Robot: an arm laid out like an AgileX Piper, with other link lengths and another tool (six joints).
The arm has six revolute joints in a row. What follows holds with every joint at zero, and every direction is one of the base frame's. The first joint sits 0.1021 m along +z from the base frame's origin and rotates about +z. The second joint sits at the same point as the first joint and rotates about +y. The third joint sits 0.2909 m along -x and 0.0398 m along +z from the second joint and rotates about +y. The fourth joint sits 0.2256 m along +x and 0.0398 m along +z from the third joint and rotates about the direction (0.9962, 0, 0.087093). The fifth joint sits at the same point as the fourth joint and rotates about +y. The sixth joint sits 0.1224 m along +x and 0.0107 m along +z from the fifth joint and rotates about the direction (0.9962, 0, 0.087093). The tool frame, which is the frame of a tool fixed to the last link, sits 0.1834 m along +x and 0.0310 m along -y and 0.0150 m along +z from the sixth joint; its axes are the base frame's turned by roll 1.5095, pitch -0.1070 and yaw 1.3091 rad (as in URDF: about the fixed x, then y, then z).
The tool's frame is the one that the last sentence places.
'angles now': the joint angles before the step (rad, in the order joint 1, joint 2, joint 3, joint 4, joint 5, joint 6). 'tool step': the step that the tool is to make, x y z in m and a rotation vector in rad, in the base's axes. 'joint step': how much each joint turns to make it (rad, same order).
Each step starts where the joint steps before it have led.
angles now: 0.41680, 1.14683, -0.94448, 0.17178, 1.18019, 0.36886
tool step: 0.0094, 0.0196, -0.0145, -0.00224, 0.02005, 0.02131
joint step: 0.06426, 0.08605, -0.00093, -0.00005, -0.07217, 0.03237
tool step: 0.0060, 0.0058, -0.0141, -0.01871, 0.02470, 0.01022
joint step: 0.01764, 0.06817, -0.00001, -0.00402, -0.03842, 0.00213
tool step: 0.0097, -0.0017, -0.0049, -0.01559, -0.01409, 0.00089
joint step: -0.00003, 0.02527, 0.00042, -0.01984, -0.03098, -0.00009
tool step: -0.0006, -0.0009, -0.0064, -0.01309, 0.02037, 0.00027
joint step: 0.00007, 0.02619, -0.00039, -0.00179, -0.00168, 0.00010
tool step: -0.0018, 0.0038, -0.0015, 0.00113, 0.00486, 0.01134
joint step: 0.01302, 0.00645, 0.00028, 0.00365, -0.00307, 0.00009
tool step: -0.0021, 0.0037, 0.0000, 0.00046, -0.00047, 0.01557
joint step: 0.01703, 0.00010, 0.00007, -0.00009, -0.00099, 0.00139
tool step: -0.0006, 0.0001, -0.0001, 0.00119, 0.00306, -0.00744
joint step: -0.00007, 0.00023, -0.00007, 0.00101, 0.00095, 0.00741
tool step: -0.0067, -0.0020, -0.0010, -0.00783, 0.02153, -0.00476
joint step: 0.00314, 0.00002, -0.00005, 0.00095, 0.02138, 0.01096
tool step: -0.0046, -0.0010, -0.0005, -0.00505, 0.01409, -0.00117
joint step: 0.00333, -0.00005, -0.00027, 0.00100, 0.01434, 0.00640
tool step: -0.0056, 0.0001, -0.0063, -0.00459, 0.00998, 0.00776
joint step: 0.01156, 0.00079, 0.02591, 0.00200, -0.01609, 0.00083
